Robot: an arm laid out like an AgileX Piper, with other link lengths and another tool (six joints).
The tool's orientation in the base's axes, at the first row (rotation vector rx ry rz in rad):
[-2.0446, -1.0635, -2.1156]
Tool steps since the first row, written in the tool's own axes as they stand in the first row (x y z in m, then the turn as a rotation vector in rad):
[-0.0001, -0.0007, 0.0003, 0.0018, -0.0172, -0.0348]
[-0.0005, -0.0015, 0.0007, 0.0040, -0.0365, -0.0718]
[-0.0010, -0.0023, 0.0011, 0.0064, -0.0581, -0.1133]
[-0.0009, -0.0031, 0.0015, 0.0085, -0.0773, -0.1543]
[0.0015, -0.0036, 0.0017, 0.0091, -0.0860, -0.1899]
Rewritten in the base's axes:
[0.0000, 0.0006, -0.0004, -0.0387, -0.0023, -0.0032]
[0.0000, 0.0013, -0.0012, -0.0803, -0.0038, -0.0068]
[0.0001, 0.0018, -0.0020, -0.1269, -0.0056, -0.0109]
[0.0000, 0.0027, -0.0023, -0.1720, -0.0091, -0.0142]
[-0.0004, 0.0042, -0.0004, -0.2073, -0.0189, -0.0145]

